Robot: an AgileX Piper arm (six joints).
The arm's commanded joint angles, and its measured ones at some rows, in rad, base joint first. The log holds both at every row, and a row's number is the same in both.
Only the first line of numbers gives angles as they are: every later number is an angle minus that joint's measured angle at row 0.
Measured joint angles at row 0:
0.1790 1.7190 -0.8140 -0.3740 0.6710 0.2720
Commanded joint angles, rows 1 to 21:
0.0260 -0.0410 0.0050 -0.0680 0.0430 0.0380
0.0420 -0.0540 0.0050 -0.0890 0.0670 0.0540
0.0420 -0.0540 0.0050 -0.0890 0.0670 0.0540
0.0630 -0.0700 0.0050 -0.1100 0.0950 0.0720
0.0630 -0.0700 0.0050 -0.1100 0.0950 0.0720
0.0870 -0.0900 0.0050 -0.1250 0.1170 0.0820
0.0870 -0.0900 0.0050 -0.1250 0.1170 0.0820
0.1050 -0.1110 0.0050 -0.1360 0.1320 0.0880
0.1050 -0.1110 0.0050 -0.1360 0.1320 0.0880
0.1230 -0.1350 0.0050 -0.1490 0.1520 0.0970
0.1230 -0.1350 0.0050 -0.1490 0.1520 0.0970
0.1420 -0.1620 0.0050 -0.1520 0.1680 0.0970
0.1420 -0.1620 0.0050 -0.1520 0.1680 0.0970
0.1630 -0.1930 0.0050 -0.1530 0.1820 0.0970
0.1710 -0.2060 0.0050 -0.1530 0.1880 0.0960
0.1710 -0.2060 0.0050 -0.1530 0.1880 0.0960
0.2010 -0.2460 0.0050 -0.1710 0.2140 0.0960
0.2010 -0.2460 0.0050 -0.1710 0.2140 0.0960
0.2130 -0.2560 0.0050 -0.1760 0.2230 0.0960
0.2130 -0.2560 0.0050 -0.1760 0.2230 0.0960
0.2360 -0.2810 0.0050 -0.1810 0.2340 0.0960
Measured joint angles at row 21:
0.2100 -0.2420 0.0040 -0.1130 0.1970 0.0920
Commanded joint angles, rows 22 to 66:
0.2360 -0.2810 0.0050 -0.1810 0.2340 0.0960
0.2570 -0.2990 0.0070 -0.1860 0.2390 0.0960
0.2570 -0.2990 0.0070 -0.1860 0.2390 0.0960
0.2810 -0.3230 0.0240 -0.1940 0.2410 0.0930
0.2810 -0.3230 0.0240 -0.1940 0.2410 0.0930
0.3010 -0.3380 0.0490 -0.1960 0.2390 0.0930
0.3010 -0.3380 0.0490 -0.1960 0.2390 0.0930
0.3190 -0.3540 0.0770 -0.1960 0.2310 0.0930
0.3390 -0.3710 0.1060 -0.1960 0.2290 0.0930
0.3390 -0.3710 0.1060 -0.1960 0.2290 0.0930
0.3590 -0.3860 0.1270 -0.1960 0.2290 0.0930
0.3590 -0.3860 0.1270 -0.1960 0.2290 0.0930
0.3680 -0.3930 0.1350 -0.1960 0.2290 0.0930
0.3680 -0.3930 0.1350 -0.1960 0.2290 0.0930
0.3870 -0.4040 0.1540 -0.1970 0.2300 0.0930
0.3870 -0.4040 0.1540 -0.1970 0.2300 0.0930
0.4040 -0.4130 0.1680 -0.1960 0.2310 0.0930
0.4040 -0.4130 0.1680 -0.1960 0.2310 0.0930
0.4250 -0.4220 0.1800 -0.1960 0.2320 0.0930
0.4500 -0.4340 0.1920 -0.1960 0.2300 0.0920
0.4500 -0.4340 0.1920 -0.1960 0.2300 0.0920
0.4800 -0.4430 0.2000 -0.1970 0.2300 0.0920
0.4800 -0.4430 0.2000 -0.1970 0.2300 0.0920
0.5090 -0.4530 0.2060 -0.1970 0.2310 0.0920
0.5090 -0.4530 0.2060 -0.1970 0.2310 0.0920
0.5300 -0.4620 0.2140 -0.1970 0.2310 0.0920
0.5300 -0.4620 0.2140 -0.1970 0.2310 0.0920
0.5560 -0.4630 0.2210 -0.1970 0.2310 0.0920
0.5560 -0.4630 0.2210 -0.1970 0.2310 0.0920
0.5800 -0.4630 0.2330 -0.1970 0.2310 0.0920
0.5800 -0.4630 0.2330 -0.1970 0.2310 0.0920
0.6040 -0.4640 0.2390 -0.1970 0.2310 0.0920
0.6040 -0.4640 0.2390 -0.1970 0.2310 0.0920
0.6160 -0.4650 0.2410 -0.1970 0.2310 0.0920
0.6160 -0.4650 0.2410 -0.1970 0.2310 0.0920
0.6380 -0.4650 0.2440 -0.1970 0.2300 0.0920
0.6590 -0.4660 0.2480 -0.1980 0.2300 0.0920
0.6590 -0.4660 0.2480 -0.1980 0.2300 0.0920
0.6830 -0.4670 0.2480 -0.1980 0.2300 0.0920
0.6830 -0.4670 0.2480 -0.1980 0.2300 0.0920
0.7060 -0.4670 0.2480 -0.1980 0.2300 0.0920
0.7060 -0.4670 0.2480 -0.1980 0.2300 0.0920
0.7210 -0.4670 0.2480 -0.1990 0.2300 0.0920
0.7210 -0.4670 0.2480 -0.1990 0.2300 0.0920
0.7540 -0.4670 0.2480 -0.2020 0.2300 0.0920
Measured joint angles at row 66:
0.7180 -0.4530 0.2470 -0.1460 0.2130 0.0920
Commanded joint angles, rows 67 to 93:
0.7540 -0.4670 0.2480 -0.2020 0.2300 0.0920
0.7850 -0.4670 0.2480 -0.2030 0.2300 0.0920
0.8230 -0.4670 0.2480 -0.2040 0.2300 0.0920
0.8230 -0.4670 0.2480 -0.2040 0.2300 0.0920
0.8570 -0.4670 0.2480 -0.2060 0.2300 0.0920
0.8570 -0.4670 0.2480 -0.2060 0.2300 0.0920
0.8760 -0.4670 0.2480 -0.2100 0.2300 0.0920
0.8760 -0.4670 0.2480 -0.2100 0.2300 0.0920
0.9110 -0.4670 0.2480 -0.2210 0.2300 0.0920
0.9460 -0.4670 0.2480 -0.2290 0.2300 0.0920
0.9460 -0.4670 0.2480 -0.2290 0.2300 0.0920
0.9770 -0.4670 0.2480 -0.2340 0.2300 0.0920
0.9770 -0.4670 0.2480 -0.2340 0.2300 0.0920
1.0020 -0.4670 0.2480 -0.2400 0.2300 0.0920
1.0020 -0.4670 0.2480 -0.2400 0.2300 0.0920
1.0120 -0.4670 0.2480 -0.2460 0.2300 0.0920
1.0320 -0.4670 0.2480 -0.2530 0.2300 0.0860
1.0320 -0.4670 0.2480 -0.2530 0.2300 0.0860
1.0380 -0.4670 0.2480 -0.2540 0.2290 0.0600
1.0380 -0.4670 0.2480 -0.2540 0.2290 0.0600
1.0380 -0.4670 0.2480 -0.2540 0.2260 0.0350
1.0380 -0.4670 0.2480 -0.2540 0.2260 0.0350
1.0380 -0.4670 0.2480 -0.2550 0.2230 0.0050
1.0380 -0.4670 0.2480 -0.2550 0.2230 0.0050
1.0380 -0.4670 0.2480 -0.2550 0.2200 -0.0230
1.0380 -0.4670 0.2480 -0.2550 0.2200 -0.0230
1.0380 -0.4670 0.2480 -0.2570 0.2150 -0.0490
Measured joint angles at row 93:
1.0370 -0.4530 0.2470 -0.2010 0.2080 0.0000
